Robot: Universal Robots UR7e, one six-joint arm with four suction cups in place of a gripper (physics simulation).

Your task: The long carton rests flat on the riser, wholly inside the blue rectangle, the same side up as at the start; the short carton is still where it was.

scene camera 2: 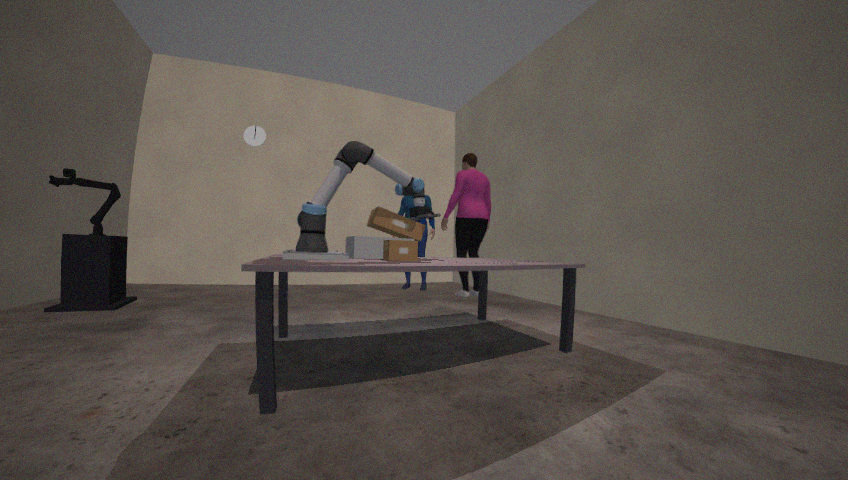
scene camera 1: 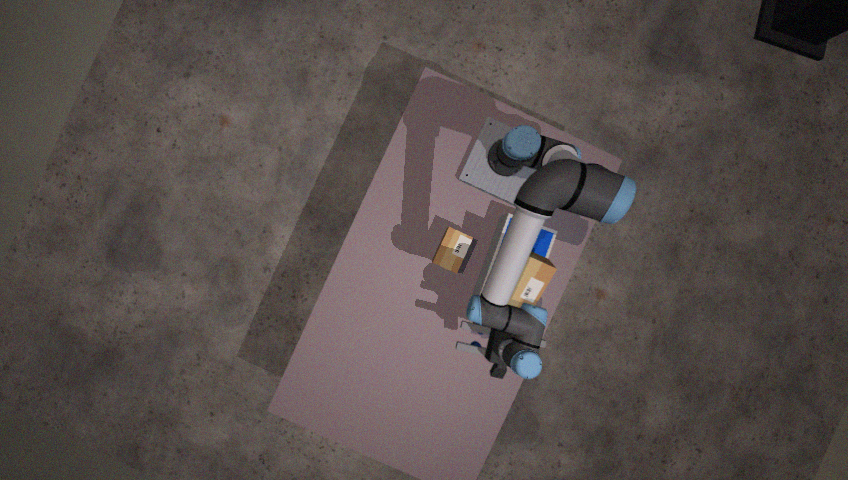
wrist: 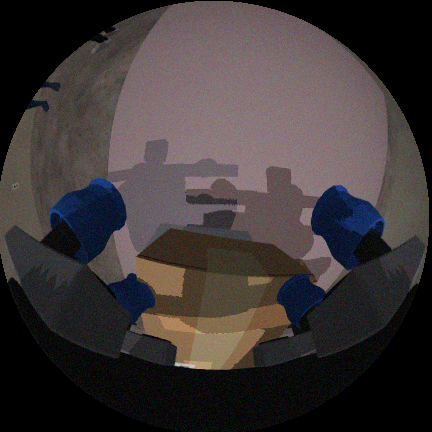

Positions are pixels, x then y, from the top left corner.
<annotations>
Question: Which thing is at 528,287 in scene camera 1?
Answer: A long carton.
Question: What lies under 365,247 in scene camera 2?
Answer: A riser with blue rectangle.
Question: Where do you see a short carton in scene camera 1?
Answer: At 454,244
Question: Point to a long carton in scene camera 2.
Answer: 381,219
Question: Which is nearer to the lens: the long carton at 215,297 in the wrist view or the riser with blue rectangle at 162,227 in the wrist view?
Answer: The long carton.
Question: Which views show the riser with blue rectangle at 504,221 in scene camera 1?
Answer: Scene camera 2, scene camera 1 and the wrist view: all of them.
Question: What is the suction head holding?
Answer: A long carton.
</annotations>
